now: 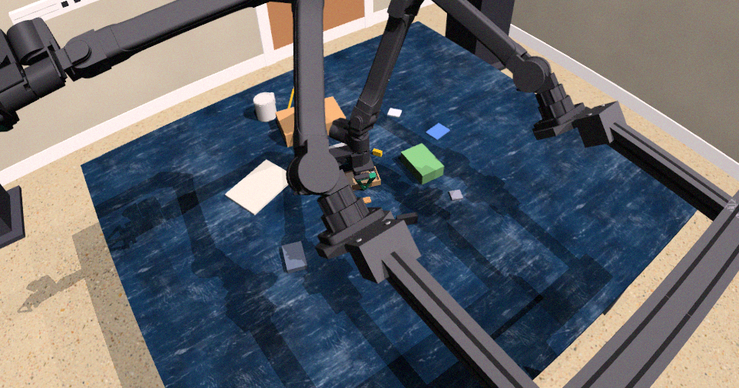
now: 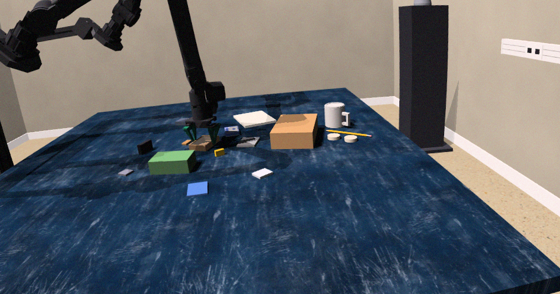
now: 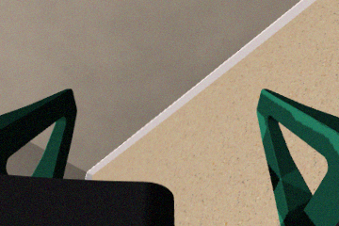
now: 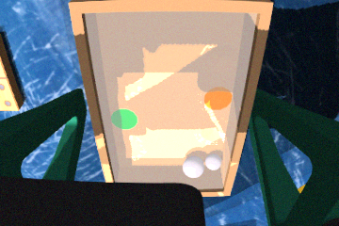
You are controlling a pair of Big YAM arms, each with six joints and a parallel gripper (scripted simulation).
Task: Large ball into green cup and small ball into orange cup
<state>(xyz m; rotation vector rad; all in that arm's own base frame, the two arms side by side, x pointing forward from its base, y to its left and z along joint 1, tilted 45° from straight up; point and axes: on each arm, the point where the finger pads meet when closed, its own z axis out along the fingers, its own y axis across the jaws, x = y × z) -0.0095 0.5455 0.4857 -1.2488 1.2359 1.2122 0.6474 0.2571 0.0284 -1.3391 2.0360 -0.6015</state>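
The covered wooden puzzle lies 10 mm below my right hand. Also, from my right hand: yellow block (110 mm to the right, 80 mm ahead); black block (230 mm behind, 20 mm to the right, 10 mm above); green block (200 mm to the right, 60 mm behind, 10 mm above).
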